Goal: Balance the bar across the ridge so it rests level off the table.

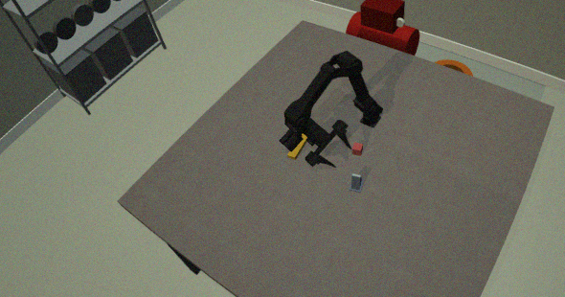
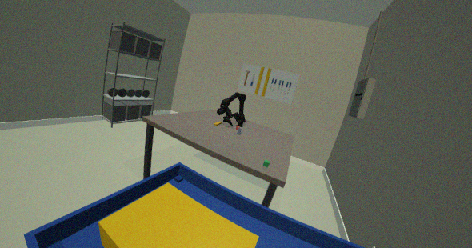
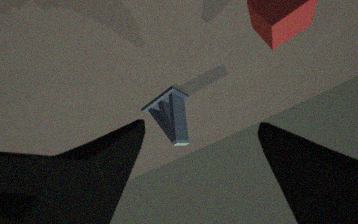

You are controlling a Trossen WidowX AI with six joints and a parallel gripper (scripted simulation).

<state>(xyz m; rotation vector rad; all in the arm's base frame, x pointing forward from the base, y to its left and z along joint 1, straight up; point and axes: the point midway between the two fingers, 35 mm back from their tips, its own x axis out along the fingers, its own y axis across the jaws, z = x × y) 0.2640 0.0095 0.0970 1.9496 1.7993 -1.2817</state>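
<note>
Right now my gripper tip is 210 mm to the left of the yellow bar, 70 mm above it and 20 mm past it. The rest, counted from my gripper tip: small green cube: 480 mm ahead, 470 mm to the left, 60 mm below; small red cube: 100 mm behind, 60 mm below.
</note>
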